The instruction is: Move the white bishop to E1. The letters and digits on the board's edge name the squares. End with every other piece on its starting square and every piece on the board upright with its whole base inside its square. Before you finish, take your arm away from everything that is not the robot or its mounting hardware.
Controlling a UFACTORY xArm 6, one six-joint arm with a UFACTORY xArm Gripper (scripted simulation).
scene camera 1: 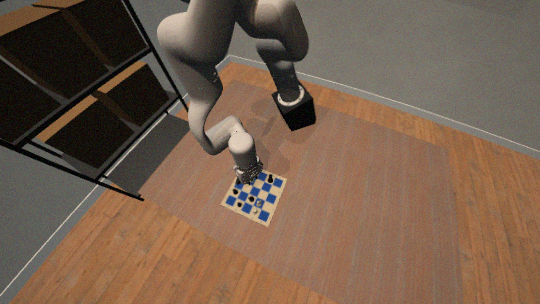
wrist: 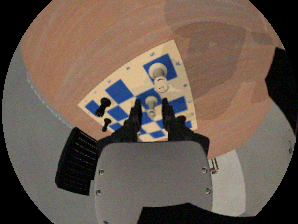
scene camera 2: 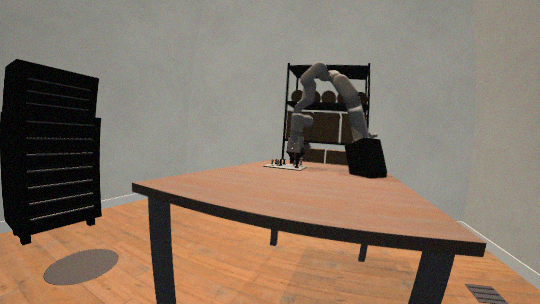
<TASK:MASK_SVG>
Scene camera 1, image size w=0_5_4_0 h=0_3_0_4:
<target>blue-and-cream chessboard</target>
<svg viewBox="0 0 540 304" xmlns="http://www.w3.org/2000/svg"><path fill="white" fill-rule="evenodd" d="M236 177L221 205L268 227L287 179L266 170L262 170L258 174L258 179L253 178L254 182L250 183L250 185L243 185L242 183L236 185Z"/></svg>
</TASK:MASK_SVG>
